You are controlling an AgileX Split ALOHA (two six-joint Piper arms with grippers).
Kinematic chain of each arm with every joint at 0, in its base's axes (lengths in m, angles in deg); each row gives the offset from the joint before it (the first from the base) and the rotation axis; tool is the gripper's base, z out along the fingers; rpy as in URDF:
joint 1: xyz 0 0 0.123 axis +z
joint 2: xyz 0 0 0 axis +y
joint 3: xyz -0.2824 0 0.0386 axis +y
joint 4: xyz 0.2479 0 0.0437 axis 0.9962 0 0.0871
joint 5: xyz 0 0 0 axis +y
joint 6: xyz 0.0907 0 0.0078 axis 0.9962 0 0.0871
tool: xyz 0 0 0 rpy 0 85 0
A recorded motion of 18 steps. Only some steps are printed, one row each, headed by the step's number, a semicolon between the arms.
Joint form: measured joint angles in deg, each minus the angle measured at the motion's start. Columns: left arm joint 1, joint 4, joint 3, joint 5, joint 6, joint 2; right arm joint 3, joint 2, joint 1, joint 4, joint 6, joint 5.
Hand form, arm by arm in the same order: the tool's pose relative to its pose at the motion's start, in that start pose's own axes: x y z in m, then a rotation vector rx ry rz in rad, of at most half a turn. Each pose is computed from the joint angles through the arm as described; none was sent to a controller.
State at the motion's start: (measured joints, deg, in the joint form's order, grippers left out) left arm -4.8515 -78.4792 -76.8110 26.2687 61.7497 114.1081; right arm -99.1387 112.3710 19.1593 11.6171 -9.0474 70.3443
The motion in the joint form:
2: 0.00 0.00 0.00 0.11 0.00 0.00; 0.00 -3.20 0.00 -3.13 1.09 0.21
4: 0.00 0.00 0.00 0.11 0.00 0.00; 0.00 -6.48 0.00 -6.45 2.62 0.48
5: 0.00 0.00 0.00 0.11 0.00 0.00; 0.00 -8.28 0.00 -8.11 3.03 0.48
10: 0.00 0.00 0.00 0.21 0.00 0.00; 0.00 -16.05 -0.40 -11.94 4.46 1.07
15: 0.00 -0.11 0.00 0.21 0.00 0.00; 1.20 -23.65 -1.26 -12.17 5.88 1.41
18: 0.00 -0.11 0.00 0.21 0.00 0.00; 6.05 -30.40 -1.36 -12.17 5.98 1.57
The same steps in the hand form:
2: 0.0001 -0.0002 0.0000 0.0017 0.0009 0.0000; 0.0044 0.0003 -0.0238 0.0553 -0.0436 -0.0085
4: 0.0001 -0.0002 0.0000 0.0017 0.0009 0.0000; 0.0103 0.0005 -0.0481 0.1136 -0.0891 -0.0073
5: 0.0001 -0.0002 0.0000 0.0017 0.0009 0.0000; 0.0138 0.0008 -0.0614 0.1435 -0.1172 -0.0122
10: 0.0002 -0.0003 0.0000 0.0032 0.0017 0.0000; 0.0342 0.0051 -0.1172 0.2184 -0.2370 -0.0101
15: 0.0001 -0.0003 0.0000 0.0036 0.0010 -0.0017; 0.0617 0.0113 -0.1625 0.2321 -0.3455 0.0178
18: 0.0001 -0.0003 0.0000 0.0036 0.0010 -0.0017; 0.0923 0.0177 -0.1800 0.2347 -0.3760 0.0182

